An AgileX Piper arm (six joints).
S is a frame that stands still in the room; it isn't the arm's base.
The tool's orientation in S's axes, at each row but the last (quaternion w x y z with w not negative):
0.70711 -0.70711 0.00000 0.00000
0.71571 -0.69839 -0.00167 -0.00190
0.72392 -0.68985 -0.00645 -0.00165
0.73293 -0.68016 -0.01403 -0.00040
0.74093 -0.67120 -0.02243 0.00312
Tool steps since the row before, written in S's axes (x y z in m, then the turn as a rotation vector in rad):
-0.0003 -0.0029 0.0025 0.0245 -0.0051 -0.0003
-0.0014 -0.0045 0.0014 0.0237 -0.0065 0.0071
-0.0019 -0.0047 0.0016 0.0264 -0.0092 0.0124
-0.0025 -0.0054 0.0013 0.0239 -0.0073 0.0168
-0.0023 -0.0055 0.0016 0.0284 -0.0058 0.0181
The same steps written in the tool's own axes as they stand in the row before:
-0.0003 -0.0025 -0.0029 0.0245 0.0003 -0.0051
-0.0014 -0.0015 -0.0045 0.0237 -0.0071 -0.0063
-0.0019 -0.0018 -0.0046 0.0265 -0.0125 -0.0088
-0.0026 -0.0017 -0.0052 0.0241 -0.0168 -0.0065
-0.0024 -0.0022 -0.0052 0.0287 -0.0179 -0.0051

